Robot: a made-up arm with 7 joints.
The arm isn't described. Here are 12 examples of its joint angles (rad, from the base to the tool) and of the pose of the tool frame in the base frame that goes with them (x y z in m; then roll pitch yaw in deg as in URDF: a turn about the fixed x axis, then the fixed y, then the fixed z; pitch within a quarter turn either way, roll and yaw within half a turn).
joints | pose
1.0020 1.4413 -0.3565 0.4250 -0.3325 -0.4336 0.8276 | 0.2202 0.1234 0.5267 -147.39 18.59 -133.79
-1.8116 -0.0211 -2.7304 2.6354 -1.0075 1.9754 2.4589 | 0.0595 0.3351 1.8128 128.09 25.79 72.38
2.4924 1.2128 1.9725 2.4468 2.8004 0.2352 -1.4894 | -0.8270 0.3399 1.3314 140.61 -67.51 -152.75
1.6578 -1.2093 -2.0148 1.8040 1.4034 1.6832 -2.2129 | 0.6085 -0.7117 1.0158 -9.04 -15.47 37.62
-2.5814 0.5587 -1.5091 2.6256 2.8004 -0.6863 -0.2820 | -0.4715 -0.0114 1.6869 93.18 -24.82 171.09
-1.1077 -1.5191 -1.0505 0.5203 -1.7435 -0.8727 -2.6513 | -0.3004 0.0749 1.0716 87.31 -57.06 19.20
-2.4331 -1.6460 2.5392 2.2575 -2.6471 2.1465 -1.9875 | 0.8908 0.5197 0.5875 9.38 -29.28 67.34
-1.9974 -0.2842 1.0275 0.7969 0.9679 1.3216 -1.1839 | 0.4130 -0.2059 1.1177 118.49 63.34 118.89
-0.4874 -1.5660 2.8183 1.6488 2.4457 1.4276 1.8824 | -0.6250 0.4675 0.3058 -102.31 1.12 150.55
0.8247 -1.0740 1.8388 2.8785 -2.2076 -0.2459 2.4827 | -0.6779 -0.6493 1.2663 -55.87 5.93 170.39
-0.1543 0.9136 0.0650 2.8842 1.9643 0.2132 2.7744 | 0.8482 -0.1258 1.4971 -72.42 -32.36 -42.33
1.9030 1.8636 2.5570 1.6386 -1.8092 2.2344 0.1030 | -0.5476 0.6092 1.0200 170.57 64.62 -2.14
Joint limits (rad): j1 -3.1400..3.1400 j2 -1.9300..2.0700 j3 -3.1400..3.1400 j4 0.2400..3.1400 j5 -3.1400..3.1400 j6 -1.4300..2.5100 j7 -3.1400..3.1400
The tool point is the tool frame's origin. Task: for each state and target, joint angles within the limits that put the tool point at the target. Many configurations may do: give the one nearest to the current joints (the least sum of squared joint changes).
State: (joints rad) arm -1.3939 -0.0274 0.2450 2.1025 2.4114 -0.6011 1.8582
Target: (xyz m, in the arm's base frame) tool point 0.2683 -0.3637 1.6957
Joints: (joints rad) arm -1.1904 0.1828 0.3851 2.2839 2.3872 -0.3937 1.8728
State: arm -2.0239 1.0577 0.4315 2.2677 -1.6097 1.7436 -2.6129
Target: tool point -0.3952 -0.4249 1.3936
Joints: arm -2.3250 0.2788 0.2378 1.7567 -1.4258 2.0103 -2.6125
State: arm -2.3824 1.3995 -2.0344 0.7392 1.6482 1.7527 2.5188
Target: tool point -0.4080 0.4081 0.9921
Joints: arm -2.7494 1.4107 -1.9234 0.8056 1.6756 1.7128 2.5164
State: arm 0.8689 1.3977 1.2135 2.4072 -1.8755 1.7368 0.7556
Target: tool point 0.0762 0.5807 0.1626
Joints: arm 0.9767 2.0700 0.8361 1.8629 -1.7334 1.8015 0.7476
